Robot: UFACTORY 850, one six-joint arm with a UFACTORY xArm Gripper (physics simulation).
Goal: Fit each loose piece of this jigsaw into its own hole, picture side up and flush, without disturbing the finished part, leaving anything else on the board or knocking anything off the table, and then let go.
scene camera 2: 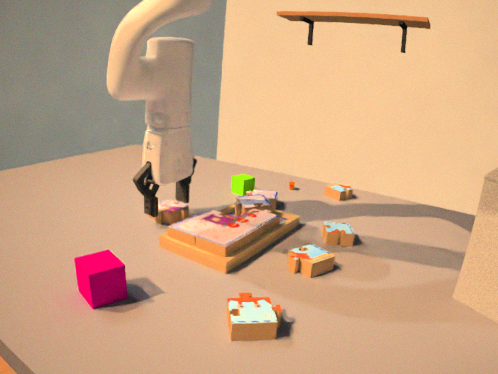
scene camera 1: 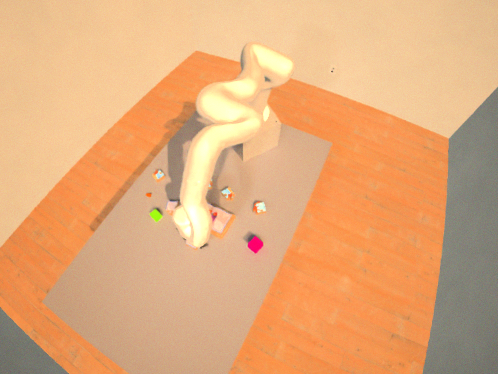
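The jigsaw board (scene camera 2: 225, 261) (scene camera 1: 230, 225) lies on the grey table, its near rows filled with finished pieces (scene camera 2: 221, 227). My gripper (scene camera 2: 167, 205) (scene camera 1: 196, 244) is open, low at the board's left end. Its fingers straddle a pinkish loose piece (scene camera 2: 172, 211) that rests on the table beside the board. Another pale piece (scene camera 2: 257, 197) (scene camera 1: 172, 205) lies tilted at the board's far edge. Several blue-and-orange loose pieces lie on the table: one (scene camera 2: 253, 319) (scene camera 1: 259, 207) in front, one (scene camera 2: 310, 260) (scene camera 1: 227, 193), one (scene camera 2: 338, 233), and one (scene camera 2: 338, 191) (scene camera 1: 159, 174) far back.
A magenta cube (scene camera 2: 100, 278) (scene camera 1: 255, 244) stands near the board's front left. A green cube (scene camera 2: 242, 184) (scene camera 1: 155, 214) stands behind the board. A tiny orange object (scene camera 2: 292, 185) (scene camera 1: 148, 194) sits further back. The robot base (scene camera 1: 260, 139) stands on the table. A wall shelf (scene camera 2: 355, 18) hangs high.
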